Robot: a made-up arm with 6 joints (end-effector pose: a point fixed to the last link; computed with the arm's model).
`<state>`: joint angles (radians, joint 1 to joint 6).
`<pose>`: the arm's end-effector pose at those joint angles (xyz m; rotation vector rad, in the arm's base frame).
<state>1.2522 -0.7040 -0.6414 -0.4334 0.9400 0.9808</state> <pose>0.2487 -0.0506 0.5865 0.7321 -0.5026 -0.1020</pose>
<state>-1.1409 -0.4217 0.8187 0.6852 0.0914 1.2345</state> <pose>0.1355 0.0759 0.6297 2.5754 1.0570 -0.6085</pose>
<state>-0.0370 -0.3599 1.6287 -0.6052 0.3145 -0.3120</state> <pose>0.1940 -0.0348 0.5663 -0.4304 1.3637 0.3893</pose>
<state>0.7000 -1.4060 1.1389 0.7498 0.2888 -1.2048</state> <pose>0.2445 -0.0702 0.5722 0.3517 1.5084 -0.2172</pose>
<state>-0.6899 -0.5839 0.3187 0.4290 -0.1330 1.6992</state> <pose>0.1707 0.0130 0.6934 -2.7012 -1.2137 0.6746</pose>
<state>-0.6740 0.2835 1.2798 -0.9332 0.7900 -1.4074</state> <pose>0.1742 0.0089 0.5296 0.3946 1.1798 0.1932</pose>
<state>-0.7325 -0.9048 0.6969 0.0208 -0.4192 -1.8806</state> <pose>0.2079 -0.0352 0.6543 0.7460 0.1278 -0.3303</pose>
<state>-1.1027 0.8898 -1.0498 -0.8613 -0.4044 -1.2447</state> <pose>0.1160 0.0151 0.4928 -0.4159 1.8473 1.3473</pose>
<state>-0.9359 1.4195 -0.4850 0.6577 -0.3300 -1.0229</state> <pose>0.0533 0.0359 0.5739 -0.3951 0.4395 2.4299</pose>
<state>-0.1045 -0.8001 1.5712 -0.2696 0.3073 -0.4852</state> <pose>0.2164 -0.0536 0.5706 -0.2282 1.2688 0.1804</pose>
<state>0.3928 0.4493 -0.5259 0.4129 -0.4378 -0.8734</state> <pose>0.2205 0.0223 0.6720 1.0381 0.4567 1.1350</pose>
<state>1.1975 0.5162 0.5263 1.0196 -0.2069 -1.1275</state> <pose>0.2720 0.0531 0.7335 0.8968 0.5557 1.2539</pose>
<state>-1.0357 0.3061 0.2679 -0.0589 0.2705 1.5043</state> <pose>0.1300 0.0777 0.5720 1.6229 1.5189 -1.7153</pose>
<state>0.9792 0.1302 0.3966 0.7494 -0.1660 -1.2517</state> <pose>0.2667 0.0458 0.6836 0.8605 0.9290 0.8583</pose>
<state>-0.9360 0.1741 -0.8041 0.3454 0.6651 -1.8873</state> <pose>0.1132 0.0044 0.6490 0.6931 1.2925 2.2965</pose>
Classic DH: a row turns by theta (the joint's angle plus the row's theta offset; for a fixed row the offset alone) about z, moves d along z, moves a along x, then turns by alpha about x. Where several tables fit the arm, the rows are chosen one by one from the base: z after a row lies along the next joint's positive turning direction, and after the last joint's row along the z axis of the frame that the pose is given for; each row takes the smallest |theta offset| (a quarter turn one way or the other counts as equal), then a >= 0, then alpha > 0; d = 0 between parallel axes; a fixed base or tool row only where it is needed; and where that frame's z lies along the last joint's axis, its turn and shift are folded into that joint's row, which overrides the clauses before.
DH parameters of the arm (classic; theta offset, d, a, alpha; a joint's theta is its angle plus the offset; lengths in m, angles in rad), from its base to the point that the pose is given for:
base (fixed): -0.201 0.6066 0.1889 -1.8274
joint 1: 0 -0.0176 -0.0772 1.8274
joint 2: -1.1129 0.0035 -0.0288 1.505
joint 3: 1.4587 -0.0178 0.0374 1.5867
joint 4: 0.6058 -0.0055 -0.018 1.82
joint 5: -0.446 0.0781 -0.0262 -1.7663
joint 6: 0.9126 -0.0185 -0.0047 1.2935
tool (fixed): -1.635 -0.0087 0 0

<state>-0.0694 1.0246 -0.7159 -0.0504 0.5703 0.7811</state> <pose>0.0981 0.0801 0.6631 1.3611 -0.9862 2.2097</pose>
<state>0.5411 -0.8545 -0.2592 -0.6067 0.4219 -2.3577</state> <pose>0.2243 -0.0350 0.6075 -2.5232 -1.2369 0.4130</pose>
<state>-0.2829 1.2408 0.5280 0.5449 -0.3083 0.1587</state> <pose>0.0119 0.0663 0.6316 -1.2825 -1.2489 2.4565</pose>
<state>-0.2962 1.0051 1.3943 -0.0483 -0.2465 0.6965</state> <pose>0.0762 0.0858 0.5575 2.2592 0.4802 -1.5435</pose>
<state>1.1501 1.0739 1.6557 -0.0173 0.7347 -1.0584</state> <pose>0.1232 0.0891 0.6999 0.1865 1.8011 1.9923</pose>
